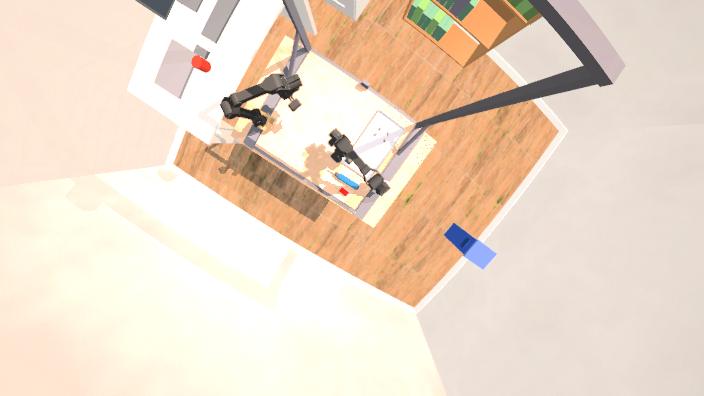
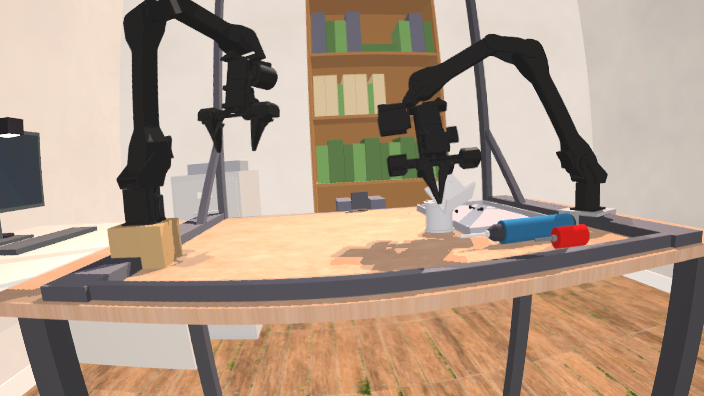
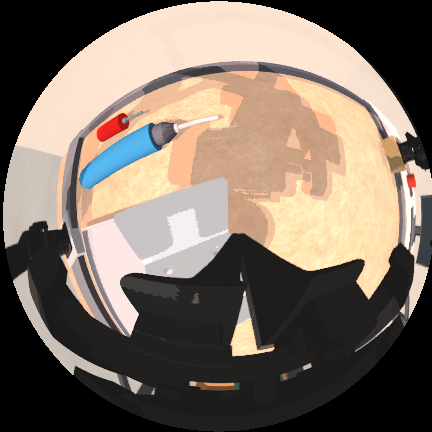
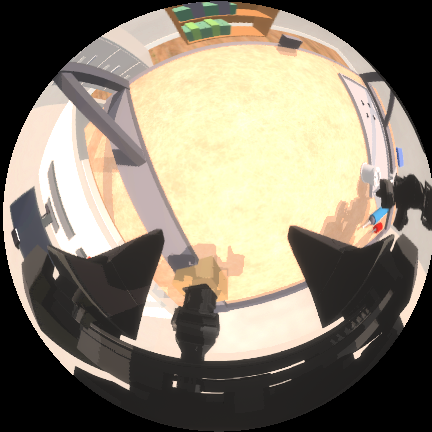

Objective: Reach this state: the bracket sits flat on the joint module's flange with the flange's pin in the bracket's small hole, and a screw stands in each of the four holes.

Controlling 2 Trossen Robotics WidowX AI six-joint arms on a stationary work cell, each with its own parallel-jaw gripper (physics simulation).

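Places are measured from the left arm's base along level axes (x back, y down, z right), in millimetres.
Where they show: left gripper, fingertip midpoint: (image 2: pixel 439 203) (image 3: pixel 237 238) (image 4: pixel 375 193); right gripper, fingertip midpoint: (image 1: pixel 289 97) (image 2: pixel 235 151) (image 4: pixel 227 234); left arm's base, origin of the base link: (image 2: pixel 587 209) (image 3: pixel 65 240) (image 4: pixel 395 180); right arm's base, origin of the base link: (image 1: pixel 261 120) (image 2: pixel 144 222) (image 4: pixel 199 292).
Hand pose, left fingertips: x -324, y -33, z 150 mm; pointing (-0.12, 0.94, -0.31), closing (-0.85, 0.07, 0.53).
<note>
Things, the pixels of their top centre, and the offset from my left fingertips. "spot": a spot on its surface instead.
- white joint module, middle of its top: (image 2: pixel 438 199) (image 4: pixel 378 177) dy -4, dx +28, dz +38 mm
- white tray, middle of its top: (image 3: pixel 156 336) (image 2: pixel 478 210) (image 4: pixel 377 134) (image 1: pixel 374 146) dy +44, dx +207, dz +102 mm
- blue driver, surface spot: (image 3: pixel 120 155) (image 1: pixel 345 177) spot: dy +25, dx +68, dz -146 mm
- smaller red driver, middle of its top: (image 2: pixel 560 227) (image 3: pixel 113 118) (image 1: pixel 341 190) dy +26, dx +65, dz -238 mm
The white joint module (image 2: pixel 439 220) (image 4: pixel 370 172) stands upright on the table. The pale bracket (image 2: pixel 459 194) (image 3: pixel 172 220) is tilted steeply at the module's top, not flat on its flange. My left gripper (image 2: pixel 440 200) (image 3: pixel 237 238) is shut and empty, its tips right at the bracket; whether they touch it is unclear. The flange, its pin and part of the bracket are hidden by the fingers. Several dark screws (image 1: pixel 381 133) (image 2: pixel 475 207) (image 4: pixel 368 110) are on the white tray (image 1: pixel 392 125) (image 3: pixel 107 255). My right gripper (image 2: pixel 236 149) (image 4: pixel 227 234) is open and empty, high above the table.
A blue driver (image 1: pixel 347 180) (image 2: pixel 535 228) (image 3: pixel 120 155) and a smaller red driver (image 1: pixel 344 191) (image 2: pixel 570 236) (image 3: pixel 113 127) lie near the module and tray. A dark frame rail (image 2: pixel 320 290) runs along the table's near edge. Frame posts rise behind the arms.
</note>
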